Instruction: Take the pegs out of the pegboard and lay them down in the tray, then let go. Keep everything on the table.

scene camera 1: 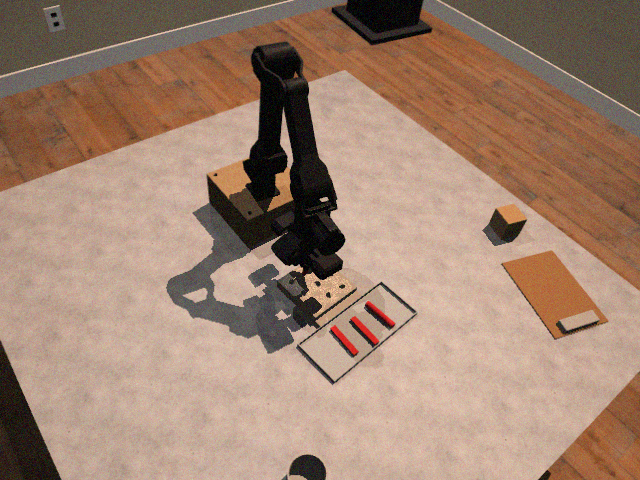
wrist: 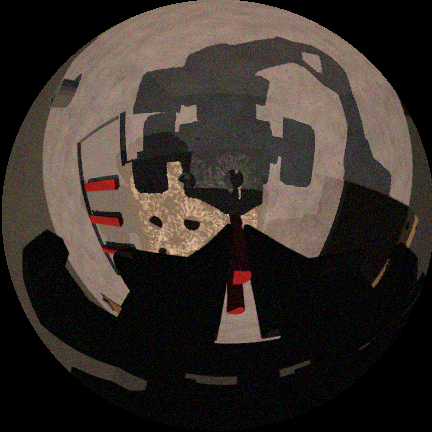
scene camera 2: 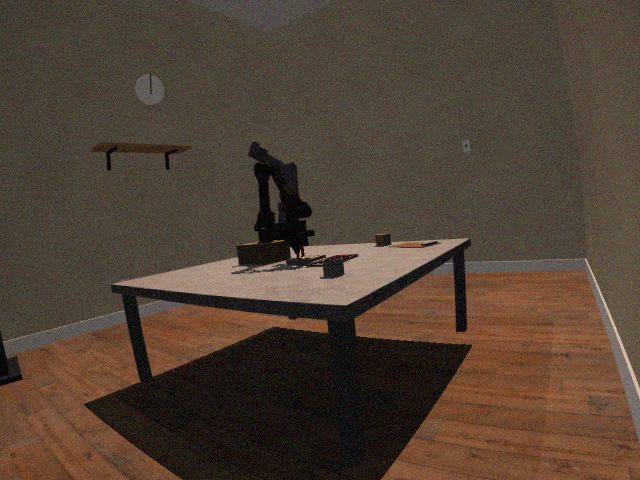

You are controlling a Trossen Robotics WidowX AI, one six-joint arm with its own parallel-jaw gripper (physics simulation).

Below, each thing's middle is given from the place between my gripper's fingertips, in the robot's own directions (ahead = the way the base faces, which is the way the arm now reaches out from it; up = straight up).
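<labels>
Grey tray (scene camera 1: 322, 347): 6 cm below my hand, 4 cm to the left of it, 18 cm ahead of it. Small brown cube (scene camera 1: 507, 221): 56 cm to the left of my hand, 10 cm ahead, 1 cm below. Flat brown board (scene camera 1: 564, 307): 53 cm to the left of my hand, 31 cm ahead, 3 cm below.
</labels>
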